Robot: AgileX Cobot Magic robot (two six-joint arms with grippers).
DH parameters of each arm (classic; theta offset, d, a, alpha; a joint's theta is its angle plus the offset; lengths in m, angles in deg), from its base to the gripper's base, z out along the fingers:
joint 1: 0 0.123 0 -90
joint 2: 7.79 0 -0.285 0
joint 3: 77.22 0 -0.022 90
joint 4: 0 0.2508 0 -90
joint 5: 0 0 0.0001 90
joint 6: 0 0.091 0 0
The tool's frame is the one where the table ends.
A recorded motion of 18 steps. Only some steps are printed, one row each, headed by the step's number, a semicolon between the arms.
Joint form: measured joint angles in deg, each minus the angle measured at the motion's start. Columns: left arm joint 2, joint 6, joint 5, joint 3, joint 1, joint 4; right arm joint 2, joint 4, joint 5, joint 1, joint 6, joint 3.
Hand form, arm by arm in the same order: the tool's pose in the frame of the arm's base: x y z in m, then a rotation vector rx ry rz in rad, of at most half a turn. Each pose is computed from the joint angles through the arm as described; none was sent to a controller.
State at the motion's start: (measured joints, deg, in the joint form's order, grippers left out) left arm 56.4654 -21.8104 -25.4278 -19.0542 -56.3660 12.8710; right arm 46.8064 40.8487 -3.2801 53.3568 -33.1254 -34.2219
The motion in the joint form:
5: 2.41 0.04 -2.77 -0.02 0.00 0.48; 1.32 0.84 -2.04 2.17 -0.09 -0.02
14: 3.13 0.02 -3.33 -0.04 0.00 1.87; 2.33 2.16 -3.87 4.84 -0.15 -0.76
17: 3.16 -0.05 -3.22 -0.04 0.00 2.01; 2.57 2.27 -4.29 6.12 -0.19 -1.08
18: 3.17 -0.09 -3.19 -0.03 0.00 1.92; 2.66 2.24 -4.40 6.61 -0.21 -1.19
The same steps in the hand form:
5: 0.0999 -0.1681 0.2480 0.7841 1.6102 -0.9437; 0.1076 0.1469 0.3341 -0.6427 1.5934 0.7888
14: 0.0998 -0.1701 0.2463 0.8112 1.6015 -0.9386; 0.1045 0.1541 0.3373 -0.6409 1.5807 0.8264
17: 0.0997 -0.1701 0.2460 0.8137 1.6033 -0.9376; 0.1020 0.1570 0.3389 -0.6520 1.5714 0.8421
18: 0.0998 -0.1701 0.2459 0.8118 1.6053 -0.9381; 0.1009 0.1582 0.3394 -0.6580 1.5677 0.8475

